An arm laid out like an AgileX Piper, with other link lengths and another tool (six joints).
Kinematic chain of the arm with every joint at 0, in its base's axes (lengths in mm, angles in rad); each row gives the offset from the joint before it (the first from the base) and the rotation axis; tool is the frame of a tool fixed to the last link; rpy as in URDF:
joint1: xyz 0 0 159.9 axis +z
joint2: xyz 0 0 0 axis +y
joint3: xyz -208.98 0 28.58 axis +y
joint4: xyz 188.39 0 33.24 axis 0.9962 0 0.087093
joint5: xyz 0 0 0 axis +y
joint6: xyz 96.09 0 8.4 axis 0.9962 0 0.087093
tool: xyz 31.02 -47 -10.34 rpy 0.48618 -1.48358 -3.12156
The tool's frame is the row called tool.
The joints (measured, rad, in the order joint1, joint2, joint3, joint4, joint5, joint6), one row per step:
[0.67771, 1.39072, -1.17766, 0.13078, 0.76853, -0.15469]
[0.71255, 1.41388, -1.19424, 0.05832, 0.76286, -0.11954]
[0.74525, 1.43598, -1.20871, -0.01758, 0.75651, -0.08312]
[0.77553, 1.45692, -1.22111, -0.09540, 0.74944, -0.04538]
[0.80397, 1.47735, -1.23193, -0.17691, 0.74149, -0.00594]
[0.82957, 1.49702, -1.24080, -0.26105, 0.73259, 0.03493]
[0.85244, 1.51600, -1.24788, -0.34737, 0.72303, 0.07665]
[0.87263, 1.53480, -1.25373, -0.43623, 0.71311, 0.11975]
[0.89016, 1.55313, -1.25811, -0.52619, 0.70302, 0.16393]
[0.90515, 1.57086, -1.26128, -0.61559, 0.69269, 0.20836]
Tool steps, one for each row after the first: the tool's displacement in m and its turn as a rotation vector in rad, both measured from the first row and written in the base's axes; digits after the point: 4 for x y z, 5 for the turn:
[0.0025, 0.0050, 0.0006, -0.04041, -0.02949, 0.01632]
[0.0051, 0.0097, 0.0015, -0.08079, -0.06305, 0.03067]
[0.0078, 0.0141, 0.0027, -0.11967, -0.09975, 0.04281]
[0.0107, 0.0183, 0.0041, -0.15792, -0.14056, 0.05358]
[0.0139, 0.0222, 0.0059, -0.19478, -0.18468, 0.06247]
[0.0172, 0.0259, 0.0080, -0.23026, -0.23169, 0.07031]
[0.0206, 0.0295, 0.0104, -0.26447, -0.28128, 0.07713]
[0.0241, 0.0330, 0.0129, -0.29674, -0.33220, 0.08320]
[0.0276, 0.0365, 0.0155, -0.32624, -0.38349, 0.08916]

